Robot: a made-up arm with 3 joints.
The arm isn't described. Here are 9 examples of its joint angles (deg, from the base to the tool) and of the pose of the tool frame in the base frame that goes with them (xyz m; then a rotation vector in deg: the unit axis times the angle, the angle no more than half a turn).
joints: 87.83 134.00 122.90
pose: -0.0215 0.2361 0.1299 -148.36 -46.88 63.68
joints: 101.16 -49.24 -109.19
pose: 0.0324 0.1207 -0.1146 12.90 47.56 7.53
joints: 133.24 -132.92 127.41
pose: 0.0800 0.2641 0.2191 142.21 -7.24 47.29
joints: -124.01 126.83 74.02
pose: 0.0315 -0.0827 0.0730 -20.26 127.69 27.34
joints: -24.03 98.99 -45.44
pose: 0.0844 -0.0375 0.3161 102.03 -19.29 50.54
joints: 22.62 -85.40 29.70
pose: -0.0292 -0.1877 0.1831 -87.77 -5.43 -42.01
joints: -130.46 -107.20 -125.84
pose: 0.3063 0.0262 -0.0857 118.42 4.78 -68.71
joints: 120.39 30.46 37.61
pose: -0.1352 0.0490 0.0303 31.84 -28.06 -153.01
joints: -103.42 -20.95 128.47
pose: 0.2382 -0.1997 0.0839 9.24 -18.99 -24.77
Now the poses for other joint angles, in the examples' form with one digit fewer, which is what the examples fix.
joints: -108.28 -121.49 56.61
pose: 0.115 0.008 0.261 -16.3 -123.1 30.3
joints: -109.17 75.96 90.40
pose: 0.114 -0.110 -0.003 -13.0 75.1 15.9
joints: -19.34 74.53 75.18
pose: -0.060 -0.101 -0.008 52.4 56.7 -47.5
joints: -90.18 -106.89 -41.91
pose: 0.225 0.069 -0.010 -114.8 -51.5 85.3
